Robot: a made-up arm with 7 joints.
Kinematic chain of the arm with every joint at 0, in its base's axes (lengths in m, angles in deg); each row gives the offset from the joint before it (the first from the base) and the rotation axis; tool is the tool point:
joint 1: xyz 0 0 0.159 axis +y
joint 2: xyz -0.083 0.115 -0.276 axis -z
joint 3: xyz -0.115 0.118 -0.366 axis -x
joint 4: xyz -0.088 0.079 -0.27 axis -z
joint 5: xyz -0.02 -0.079 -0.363 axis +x
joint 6: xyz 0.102 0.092 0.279 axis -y
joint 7: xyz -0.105 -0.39 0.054 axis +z
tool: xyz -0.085 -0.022 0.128
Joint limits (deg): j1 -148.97..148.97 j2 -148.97..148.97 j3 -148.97..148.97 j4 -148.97..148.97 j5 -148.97..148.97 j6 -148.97..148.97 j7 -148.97..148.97
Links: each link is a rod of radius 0.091 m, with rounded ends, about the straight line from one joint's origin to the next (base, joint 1, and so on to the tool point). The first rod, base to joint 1, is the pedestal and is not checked.
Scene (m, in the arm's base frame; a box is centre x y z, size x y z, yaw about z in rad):
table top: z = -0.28
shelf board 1: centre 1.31 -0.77 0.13 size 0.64 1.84 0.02 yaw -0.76
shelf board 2: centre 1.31 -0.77 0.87 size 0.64 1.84 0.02 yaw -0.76
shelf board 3: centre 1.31 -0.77 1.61 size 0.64 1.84 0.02 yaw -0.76
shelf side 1: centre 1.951 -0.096 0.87 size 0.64 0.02 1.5 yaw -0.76
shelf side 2: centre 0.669 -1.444 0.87 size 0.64 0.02 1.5 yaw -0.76
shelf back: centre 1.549 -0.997 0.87 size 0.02 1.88 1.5 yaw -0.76
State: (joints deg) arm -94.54 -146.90 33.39 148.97 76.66 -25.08 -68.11
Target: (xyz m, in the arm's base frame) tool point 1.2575 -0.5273 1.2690
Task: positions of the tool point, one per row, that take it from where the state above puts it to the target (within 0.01 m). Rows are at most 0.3 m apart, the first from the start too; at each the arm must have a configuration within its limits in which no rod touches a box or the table.
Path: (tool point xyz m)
1: 1.5132 -0.2546 0.5549
2: 1.4342 -0.1583 0.5626
3: 1.3347 -0.0843 0.5562
4: 1.2217 -0.0375 0.5339
5: 1.2136 -0.1054 0.7902
6: 1.1449 -0.1925 1.0411
7: 1.0168 -0.2987 1.2690
8: 1.1509 -0.4172 1.2908
9: 1.2575 -0.5272 1.2690

